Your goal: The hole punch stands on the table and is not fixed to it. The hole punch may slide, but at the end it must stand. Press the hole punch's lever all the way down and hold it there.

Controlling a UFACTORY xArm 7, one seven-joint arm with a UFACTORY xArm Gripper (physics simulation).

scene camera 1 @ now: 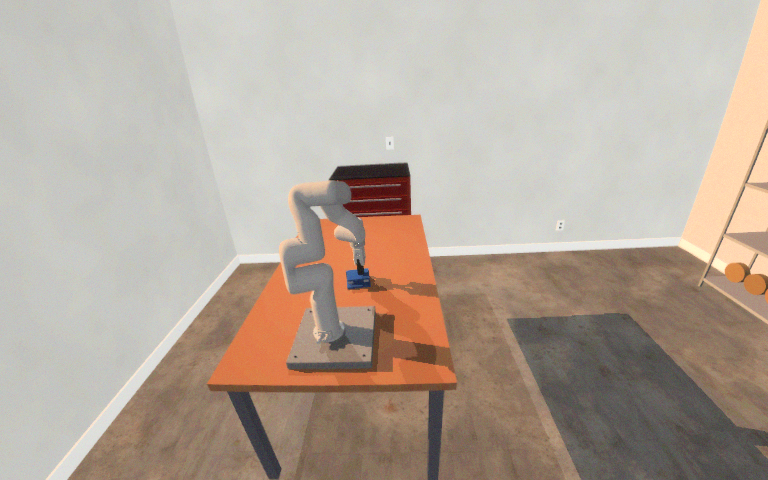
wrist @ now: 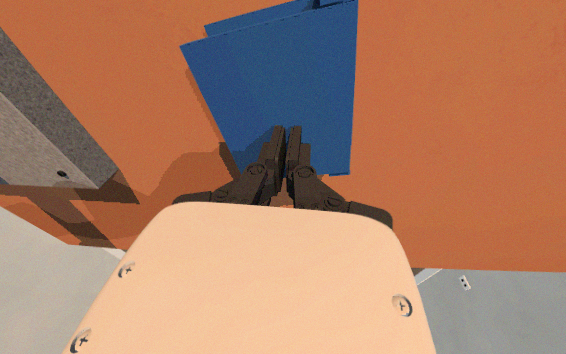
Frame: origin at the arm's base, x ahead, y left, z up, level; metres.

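Seen in the pictures: gripper, fingertip midpoint: [scene camera 1: 361, 273] [wrist: 288, 142]; arm's base, origin of the base link: [scene camera 1: 329, 331].
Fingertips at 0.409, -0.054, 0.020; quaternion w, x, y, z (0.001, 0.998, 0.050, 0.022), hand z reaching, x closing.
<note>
Pixels of each thing's top centre, then the offset from my fingertips to it, as dx, dy, dz. "spot": a spot on its surface instead. Level surfaces: height alone.
- blue hole punch, middle of its top: [wrist: 287, 120] [scene camera 1: 357, 273] -0.002, +0.018, +0.000
- orange table, its level: dz -0.056
- blue body, surface spot: [wrist: 250, 22] spot: -0.035, +0.066, -0.044
The blue hole punch [scene camera 1: 357, 279] stands upright on the orange table [scene camera 1: 390, 243] [wrist: 450, 125], beyond the robot's base. Its broad flat lever [wrist: 290, 80] fills the upper middle of the wrist view, with a narrow strip of the blue body [wrist: 250, 22] showing past the lever's far edge. My gripper [scene camera 1: 360, 272] [wrist: 288, 142] is shut and holds nothing. Its fingertips are at the lever's top face, near the edge closest to the wrist camera; they look to be touching it. Whether the lever is all the way down cannot be told for certain.
The grey base plate [scene camera 1: 356, 357] [wrist: 47, 120] of the arm lies on the table at the near side of the hole punch. A red drawer cabinet [scene camera 1: 379, 192] stands behind the table's far end. A shelf rack stands at the far right of the scene view.
</note>
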